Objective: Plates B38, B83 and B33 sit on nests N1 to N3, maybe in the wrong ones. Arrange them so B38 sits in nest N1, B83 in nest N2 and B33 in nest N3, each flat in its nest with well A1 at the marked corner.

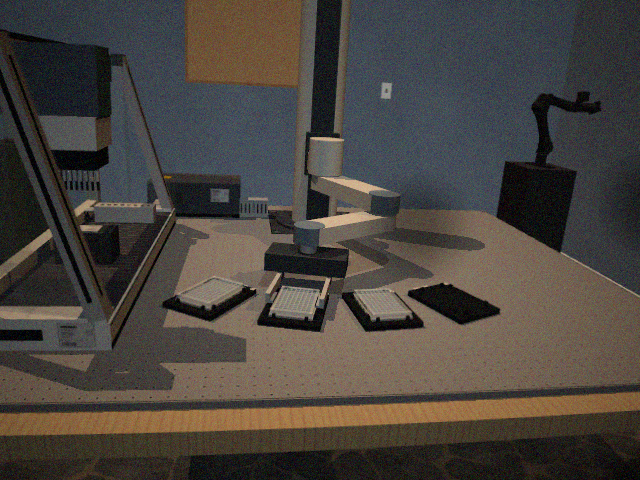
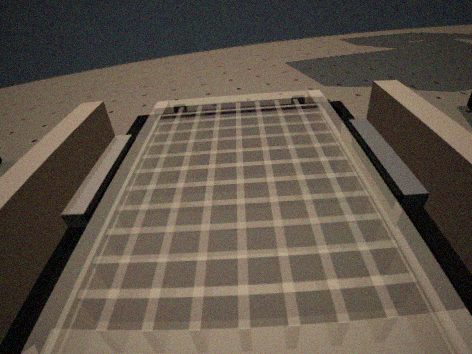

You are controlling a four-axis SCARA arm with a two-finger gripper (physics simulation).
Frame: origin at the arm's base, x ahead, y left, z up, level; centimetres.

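Seen in the pictures: gripper, fingertip midpoint: (image 1: 294, 300) (image 2: 237, 114).
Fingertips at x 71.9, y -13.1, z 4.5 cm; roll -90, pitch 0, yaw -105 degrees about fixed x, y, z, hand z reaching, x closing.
Observation:
A point is followed by its place in that frame.
My gripper (image 1: 295, 301) {x 71.9, y -13.1, z 4.5 cm} (image 2: 237, 114) {x 71.9, y -13.1, z 4.5 cm} is shut on a pale, gridded plate (image 1: 294, 304) {x 72.1, y -13.0, z 3.8 cm} (image 2: 240, 205) {x 67.6, y -11.9, z 3.9 cm}, one finger along each long side. This plate lies level at the second black nest from the left (image 1: 289, 324) {x 77.5, y -14.4, z 2.2 cm} (image 2: 40, 295) {x 67.4, y -6.0, z 2.5 cm}; whether it is slightly raised cannot be told. Another plate (image 1: 212, 290) {x 64.7, y -29.5, z 3.6 cm} sits in the leftmost nest (image 1: 200, 312) {x 72.8, y -31.3, z 2.5 cm}, and a third plate (image 1: 382, 303) {x 71.5, y 5.1, z 3.7 cm} sits in the third nest (image 1: 395, 324) {x 78.4, y 6.1, z 2.4 cm}. The rightmost nest (image 1: 453, 303) {x 69.1, y 21.7, z 2.5 cm} is empty and flat. Plate names, nest labels, marked corners and well A1 cannot be read.
A framed machine (image 1: 98, 330) {x 85.0, y -46.9, z 5.0 cm} stands at the left of the perforated table (image 1: 361, 361) {x 89.9, y -3.1, z 1.3 cm}. A dark box (image 1: 196, 198) {x -3.5, y -39.2, z 7.6 cm} and a small white rack (image 1: 253, 207) {x -4.5, y -20.3, z 4.7 cm} are at the back left. A dark robot arm (image 1: 541, 129) stands on a black pedestal (image 1: 535, 201) at the right, beyond the table.

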